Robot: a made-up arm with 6 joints.
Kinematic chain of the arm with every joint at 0, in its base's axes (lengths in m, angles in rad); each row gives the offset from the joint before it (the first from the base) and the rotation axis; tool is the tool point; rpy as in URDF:
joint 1: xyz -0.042 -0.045 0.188 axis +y
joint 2: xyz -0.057 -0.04 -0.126 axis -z
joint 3: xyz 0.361 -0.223 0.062 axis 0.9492 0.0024 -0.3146
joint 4: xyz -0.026 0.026 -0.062 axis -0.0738 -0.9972 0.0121
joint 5: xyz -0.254 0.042 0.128 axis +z
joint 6: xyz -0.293 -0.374 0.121 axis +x
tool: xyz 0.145 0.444 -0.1 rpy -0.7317 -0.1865 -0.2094
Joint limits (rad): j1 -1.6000..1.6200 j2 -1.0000..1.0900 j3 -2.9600..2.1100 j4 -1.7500..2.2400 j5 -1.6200..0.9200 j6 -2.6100..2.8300
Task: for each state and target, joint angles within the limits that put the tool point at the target. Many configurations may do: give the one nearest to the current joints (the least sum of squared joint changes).
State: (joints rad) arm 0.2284 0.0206 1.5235 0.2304 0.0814 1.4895
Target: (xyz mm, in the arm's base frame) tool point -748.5 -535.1 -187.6
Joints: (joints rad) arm -0.0337 0.6772 1.6383 -0.2136 0.0086 2.0270
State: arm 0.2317 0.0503 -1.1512 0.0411 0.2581 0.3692
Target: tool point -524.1 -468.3 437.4
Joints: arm 0.4685 0.5676 -1.4232 1.0676 0.2220 0.7770
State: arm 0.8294 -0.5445 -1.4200 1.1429 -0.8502 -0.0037
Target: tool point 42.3 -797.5 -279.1
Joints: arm 0.9349 -0.0508 -1.4690 1.2350 -0.8595 -0.7848
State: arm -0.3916 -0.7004 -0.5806 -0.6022 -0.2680 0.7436
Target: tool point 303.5 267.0 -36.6
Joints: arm 0.2009 -0.2027 -1.3483 -1.3308 -0.5859 0.5842
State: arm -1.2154 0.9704 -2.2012 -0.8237 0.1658 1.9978
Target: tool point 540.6 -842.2 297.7
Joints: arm -0.4606 1.0900 -2.3920 -1.5060 0.8216 1.8623
